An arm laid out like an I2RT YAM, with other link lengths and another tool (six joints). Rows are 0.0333 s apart.
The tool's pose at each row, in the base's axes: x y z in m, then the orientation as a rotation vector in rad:
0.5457 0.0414 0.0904 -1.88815 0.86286 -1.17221
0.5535 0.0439 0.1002 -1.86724 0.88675 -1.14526
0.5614 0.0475 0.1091 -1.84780 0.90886 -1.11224
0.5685 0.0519 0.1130 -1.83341 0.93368 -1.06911
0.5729 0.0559 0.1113 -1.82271 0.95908 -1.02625
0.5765 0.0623 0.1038 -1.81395 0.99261 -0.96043
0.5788 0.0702 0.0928 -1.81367 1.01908 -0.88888
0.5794 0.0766 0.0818 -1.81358 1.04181 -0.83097
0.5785 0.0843 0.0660 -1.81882 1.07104 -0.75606
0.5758 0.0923 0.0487 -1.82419 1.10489 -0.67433
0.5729 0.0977 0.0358 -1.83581 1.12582 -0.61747
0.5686 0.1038 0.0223 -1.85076 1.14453 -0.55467
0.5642 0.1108 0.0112 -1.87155 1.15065 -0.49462
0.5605 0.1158 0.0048 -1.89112 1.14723 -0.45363
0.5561 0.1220 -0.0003 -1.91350 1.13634 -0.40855
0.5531 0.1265 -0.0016 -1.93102 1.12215 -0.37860
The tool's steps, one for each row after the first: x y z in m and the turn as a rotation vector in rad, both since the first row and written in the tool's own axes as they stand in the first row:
0.0048 -0.0108 0.0047 0.00217 -0.00650 0.03437
0.0084 -0.0214 0.0101 0.00385 -0.01804 0.07000
0.0090 -0.0281 0.0165 -0.00034 -0.03627 0.10870
0.0065 -0.0293 0.0220 -0.00826 -0.05452 0.14541
-0.0007 -0.0267 0.0292 -0.02407 -0.08568 0.19486
-0.0112 -0.0217 0.0366 -0.04358 -0.12474 0.23867
-0.0209 -0.0156 0.0420 -0.06143 -0.15561 0.27420
-0.0344 -0.0058 0.0479 -0.08982 -0.19599 0.31635
-0.0493 0.0053 0.0527 -0.12374 -0.23858 0.36246
-0.0603 0.0140 0.0553 -0.15254 -0.26998 0.38808
-0.0727 0.0232 0.0569 -0.18418 -0.30643 0.41269
-0.0848 0.0298 0.0580 -0.21270 -0.34694 0.42693
-0.0929 0.0333 0.0577 -0.23181 -0.37837 0.42993
-0.1018 0.0353 0.0567 -0.24956 -0.41603 0.42951
-0.1072 0.0346 0.0554 -0.25931 -0.44434 0.42457

